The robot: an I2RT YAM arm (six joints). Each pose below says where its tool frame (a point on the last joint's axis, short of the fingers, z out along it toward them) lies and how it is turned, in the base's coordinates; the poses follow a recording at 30 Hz.
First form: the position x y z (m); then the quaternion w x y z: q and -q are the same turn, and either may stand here.
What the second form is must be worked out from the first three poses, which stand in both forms.
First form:
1: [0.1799 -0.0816 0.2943 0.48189 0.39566 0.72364 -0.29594]
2: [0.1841 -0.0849 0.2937 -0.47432 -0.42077 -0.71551 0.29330]
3: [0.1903 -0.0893 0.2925 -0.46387 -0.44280 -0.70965 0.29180]
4: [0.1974 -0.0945 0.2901 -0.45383 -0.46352 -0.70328 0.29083]
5: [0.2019 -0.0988 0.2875 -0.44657 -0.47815 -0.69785 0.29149]
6: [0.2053 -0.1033 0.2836 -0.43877 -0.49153 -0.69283 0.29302]
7: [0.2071 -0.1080 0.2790 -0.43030 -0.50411 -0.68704 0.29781]
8: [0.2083 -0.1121 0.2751 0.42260 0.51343 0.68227 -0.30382]
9: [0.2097 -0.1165 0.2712 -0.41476 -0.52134 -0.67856 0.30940]
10: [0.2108 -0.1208 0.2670 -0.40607 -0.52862 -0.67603 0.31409]
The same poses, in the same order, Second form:
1: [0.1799 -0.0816 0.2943 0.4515 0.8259 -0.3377 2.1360]
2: [0.1841 -0.0849 0.2937 0.4780 0.8128 -0.3332 2.1532]
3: [0.1903 -0.0893 0.2925 0.4998 0.8010 -0.3294 2.1769]
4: [0.1974 -0.0945 0.2901 0.5202 0.7892 -0.3264 2.1995]
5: [0.2019 -0.0988 0.2875 0.5344 0.7799 -0.3258 2.2157]
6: [0.2053 -0.1033 0.2836 0.5470 0.7710 -0.3261 2.2331]
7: [0.2071 -0.1080 0.2790 0.5585 0.7611 -0.3299 2.2519]
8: [0.2083 -0.1121 0.2751 0.5665 0.7528 -0.3352 2.2690]
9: [0.2097 -0.1165 0.2712 0.5729 0.7457 -0.3400 2.2862]
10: [0.2108 -0.1208 0.2670 0.5785 0.7398 -0.3437 2.3053]
